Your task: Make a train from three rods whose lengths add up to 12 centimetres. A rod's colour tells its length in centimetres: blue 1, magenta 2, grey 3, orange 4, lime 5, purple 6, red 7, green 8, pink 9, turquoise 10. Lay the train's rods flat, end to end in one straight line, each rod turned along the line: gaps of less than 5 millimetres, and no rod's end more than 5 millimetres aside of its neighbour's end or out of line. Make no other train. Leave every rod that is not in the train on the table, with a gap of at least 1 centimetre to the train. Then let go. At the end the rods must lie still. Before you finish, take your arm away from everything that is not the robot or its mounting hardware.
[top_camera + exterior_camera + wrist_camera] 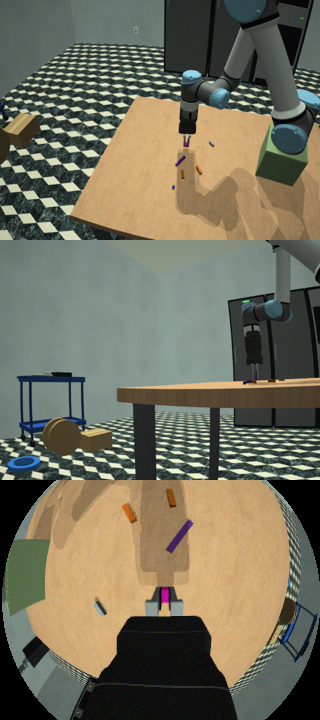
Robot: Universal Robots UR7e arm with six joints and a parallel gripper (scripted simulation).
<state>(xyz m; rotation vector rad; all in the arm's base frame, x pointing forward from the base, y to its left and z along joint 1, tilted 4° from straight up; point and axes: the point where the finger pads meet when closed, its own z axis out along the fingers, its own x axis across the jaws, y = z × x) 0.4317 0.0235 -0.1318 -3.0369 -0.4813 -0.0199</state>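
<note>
Now: hand 10 mm above the magenta rod. The rest, counted from my hand: small blue rod 230 mm to the left, 30 mm below, 20 mm behind; then grey rod 110 mm behind, 70 mm to the right, 30 mm below; then purple rod 90 mm to the left, 30 mm below.
</note>
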